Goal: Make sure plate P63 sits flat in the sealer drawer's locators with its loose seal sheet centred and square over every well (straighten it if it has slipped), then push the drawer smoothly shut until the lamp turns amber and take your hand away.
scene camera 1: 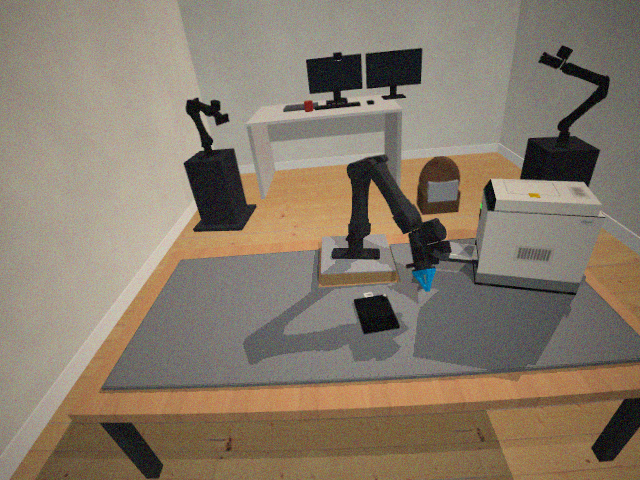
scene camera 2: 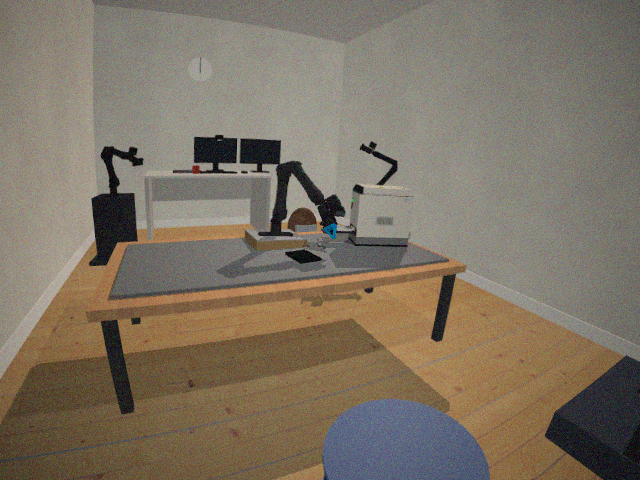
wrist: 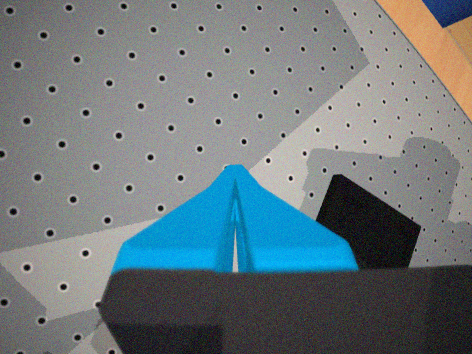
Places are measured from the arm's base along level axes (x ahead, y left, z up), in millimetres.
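Pixels of known places: gripper, between the fingertips: (scene camera 1: 427, 291) (scene camera 2: 334, 238) (wrist: 235, 177); arm's base, origin of its link: (scene camera 1: 355, 254) (scene camera 2: 275, 234).
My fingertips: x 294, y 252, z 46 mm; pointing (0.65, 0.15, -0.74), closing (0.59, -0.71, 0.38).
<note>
Ahead of a thing's pixels: the offset from my fingertips to its middle. "pt": to the spot under its first point. Level surfaces: height alone.
The white sealer @(dx -195, dy +382, dz +90 mm) (scene camera 1: 537, 235) (scene camera 2: 381, 209) stands at the right of the table, with a green lamp @(dx -299, dy +230, dz +162 mm) (scene camera 1: 481, 206) (scene camera 2: 352, 200) on its left side. Its drawer (scene camera 1: 462, 250) (scene camera 2: 343, 229) sticks out to the left; the arm hides its outer end. Plate P63 and its seal sheet cannot be made out in the scene views and do not show in the wrist view. My gripper (scene camera 1: 427, 288) (scene camera 2: 332, 237) (wrist: 235, 177) is shut, blue fingertips together and empty, pointing down above the mat. In scene camera 1 it appears left of the sealer, in front of the drawer's outer end.
A black flat pad @(pt dx +33, dy -172, dz -75 mm) (scene camera 1: 376, 314) (scene camera 2: 303, 256) (wrist: 370, 225) lies on the grey mat @(dz -87 mm) (scene camera 1: 196, 310) (scene camera 2: 155, 271) (wrist: 100, 125), left of the gripper in the scene views. The arm's wooden base block (scene camera 1: 356, 279) (scene camera 2: 276, 244) stands at the table's back edge.
</note>
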